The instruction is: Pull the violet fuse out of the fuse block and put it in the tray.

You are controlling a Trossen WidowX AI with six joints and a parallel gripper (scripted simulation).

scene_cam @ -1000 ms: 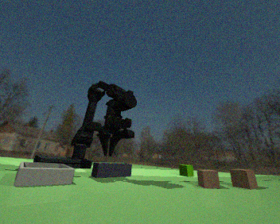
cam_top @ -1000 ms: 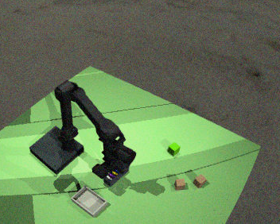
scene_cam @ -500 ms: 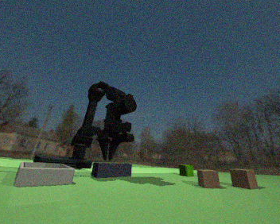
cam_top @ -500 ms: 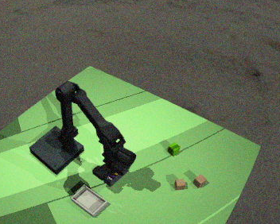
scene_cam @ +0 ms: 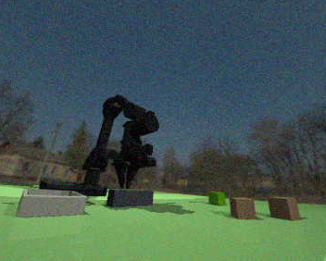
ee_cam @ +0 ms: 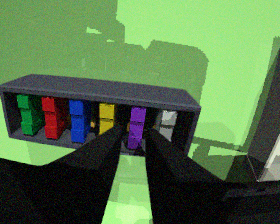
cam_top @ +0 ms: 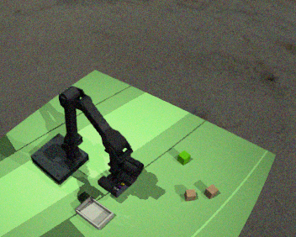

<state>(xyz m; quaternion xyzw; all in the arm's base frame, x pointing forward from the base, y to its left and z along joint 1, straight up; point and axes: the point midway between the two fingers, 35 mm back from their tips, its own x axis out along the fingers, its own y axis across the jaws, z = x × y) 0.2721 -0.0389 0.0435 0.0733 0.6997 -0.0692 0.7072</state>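
My gripper tip is now 20 mm above the violet fuse. Also, from my gripper tip: grey tray 170 mm to the right, 40 mm below, 20 mm behind.
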